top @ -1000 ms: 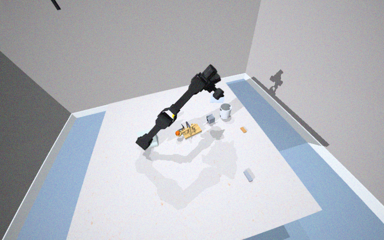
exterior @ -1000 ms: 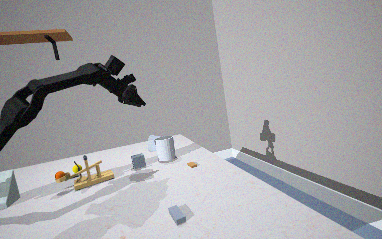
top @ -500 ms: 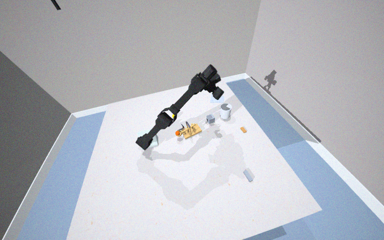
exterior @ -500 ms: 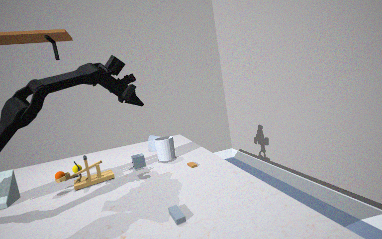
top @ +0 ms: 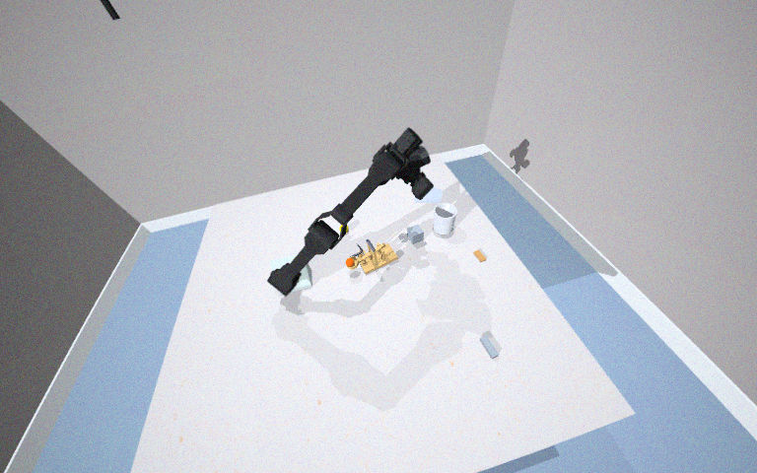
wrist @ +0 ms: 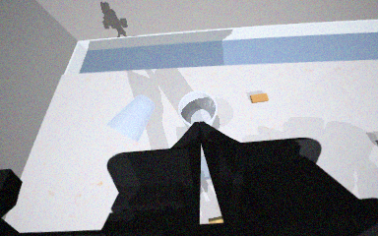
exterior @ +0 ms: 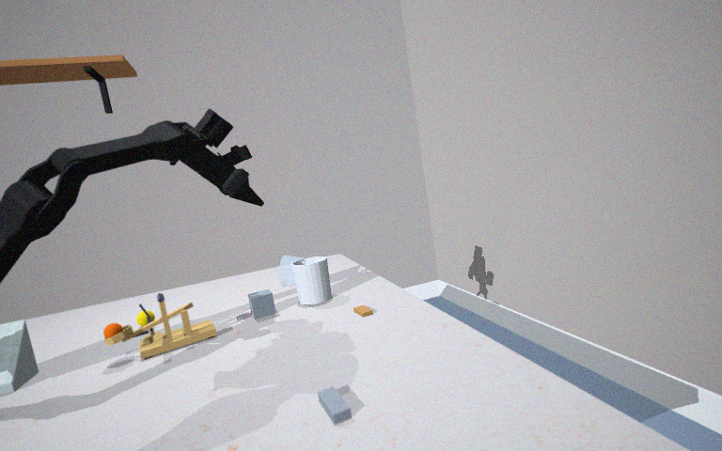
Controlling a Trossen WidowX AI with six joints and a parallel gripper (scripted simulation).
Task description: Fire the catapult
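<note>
My gripper tip is now 320 mm past the orange ball, 110 mm to the left of it and 200 mm above it. Also, from my gripper tip: wooden catapult 260 mm behind, 80 mm to the right, 210 mm below; then grey cube 40 mm behind, 10 mm to the right, 230 mm below; then white mug 90 mm ahead, 10 mm to the left, 230 mm below.
</note>
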